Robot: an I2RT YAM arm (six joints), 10 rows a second.
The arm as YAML. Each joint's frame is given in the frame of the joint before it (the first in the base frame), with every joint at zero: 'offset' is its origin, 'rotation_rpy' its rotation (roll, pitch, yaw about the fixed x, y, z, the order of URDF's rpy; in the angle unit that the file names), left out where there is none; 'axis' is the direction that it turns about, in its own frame. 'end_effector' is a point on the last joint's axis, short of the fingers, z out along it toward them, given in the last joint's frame.
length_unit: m
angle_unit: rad
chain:
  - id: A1
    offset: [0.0, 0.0, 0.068]
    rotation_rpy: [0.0, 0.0, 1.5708]
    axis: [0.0, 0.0, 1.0]
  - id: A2
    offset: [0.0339, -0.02, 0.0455]
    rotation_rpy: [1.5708, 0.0, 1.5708]
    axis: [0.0, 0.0, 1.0]
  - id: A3
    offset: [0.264, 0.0, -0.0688]
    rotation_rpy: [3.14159, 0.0, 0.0]
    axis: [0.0, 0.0, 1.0]
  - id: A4
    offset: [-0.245, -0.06, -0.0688]
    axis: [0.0, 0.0, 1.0]
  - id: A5
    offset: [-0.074, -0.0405, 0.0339]
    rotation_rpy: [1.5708, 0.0, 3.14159]
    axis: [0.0, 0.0, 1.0]
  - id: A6
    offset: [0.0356, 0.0, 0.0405]
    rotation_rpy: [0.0, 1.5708, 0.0]
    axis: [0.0, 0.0, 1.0]
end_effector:
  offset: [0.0, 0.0, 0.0]
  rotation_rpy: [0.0, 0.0, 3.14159]
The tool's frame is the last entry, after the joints.
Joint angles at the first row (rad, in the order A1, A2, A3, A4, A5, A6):
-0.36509, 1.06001, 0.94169, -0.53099, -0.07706, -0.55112
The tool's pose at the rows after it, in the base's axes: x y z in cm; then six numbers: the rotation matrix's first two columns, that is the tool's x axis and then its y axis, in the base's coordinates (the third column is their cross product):
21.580, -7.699, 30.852, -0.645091, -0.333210, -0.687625, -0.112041, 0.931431, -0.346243
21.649, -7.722, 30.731, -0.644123, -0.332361, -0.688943, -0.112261, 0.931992, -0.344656
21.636, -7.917, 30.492, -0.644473, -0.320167, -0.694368, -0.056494, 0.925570, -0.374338
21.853, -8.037, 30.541, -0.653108, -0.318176, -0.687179, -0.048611, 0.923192, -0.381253
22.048, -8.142, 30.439, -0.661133, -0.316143, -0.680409, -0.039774, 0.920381, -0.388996
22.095, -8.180, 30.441, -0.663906, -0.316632, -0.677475, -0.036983, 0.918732, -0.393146
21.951, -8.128, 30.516, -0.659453, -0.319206, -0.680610, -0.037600, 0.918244, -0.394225
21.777, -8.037, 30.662, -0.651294, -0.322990, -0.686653, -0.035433, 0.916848, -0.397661
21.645, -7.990, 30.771, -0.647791, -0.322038, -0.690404, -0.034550, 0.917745, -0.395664
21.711, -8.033, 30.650, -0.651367, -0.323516, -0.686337, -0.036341, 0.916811, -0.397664
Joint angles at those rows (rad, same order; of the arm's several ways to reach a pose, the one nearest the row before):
-0.36317, 1.07898, 0.96870, -0.58917, -0.13211, -0.57685
-0.36334, 1.08113, 0.96475, -0.58255, -0.13409, -0.57575
-0.36351, 1.07077, 0.93886, -0.53262, -0.08239, -0.55882
-0.36259, 1.08209, 0.94794, -0.53432, -0.06652, -0.55897
-0.36126, 1.09130, 0.94956, -0.52934, -0.04957, -0.55868
-0.36110, 1.09377, 0.95112, -0.52895, -0.04315, -0.56009
-0.36170, 1.08628, 0.94848, -0.52867, -0.04648, -0.56153
-0.36094, 1.07549, 0.94496, -0.52463, -0.04816, -0.56191
-0.36163, 1.06921, 0.94493, -0.52731, -0.05185, -0.55991
-0.36199, 1.07303, 0.94342, -0.52605, -0.04951, -0.56318

